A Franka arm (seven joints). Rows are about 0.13 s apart.
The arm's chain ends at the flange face. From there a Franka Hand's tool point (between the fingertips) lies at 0.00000 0.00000 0.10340 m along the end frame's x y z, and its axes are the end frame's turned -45 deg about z.
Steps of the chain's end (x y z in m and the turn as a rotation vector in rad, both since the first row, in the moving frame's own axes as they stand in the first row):
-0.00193, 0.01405, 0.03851, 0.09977, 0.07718, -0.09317
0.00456, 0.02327, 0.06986, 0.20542, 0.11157, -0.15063
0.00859, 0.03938, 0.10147, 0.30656, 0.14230, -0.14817
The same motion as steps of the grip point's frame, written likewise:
0.00151, 0.00632, 0.03769, 0.01597, 0.12512, -0.09317
0.00914, 0.01117, 0.06705, 0.06636, 0.22415, -0.15063
0.00943, 0.01978, 0.09563, 0.11615, 0.31739, -0.14817

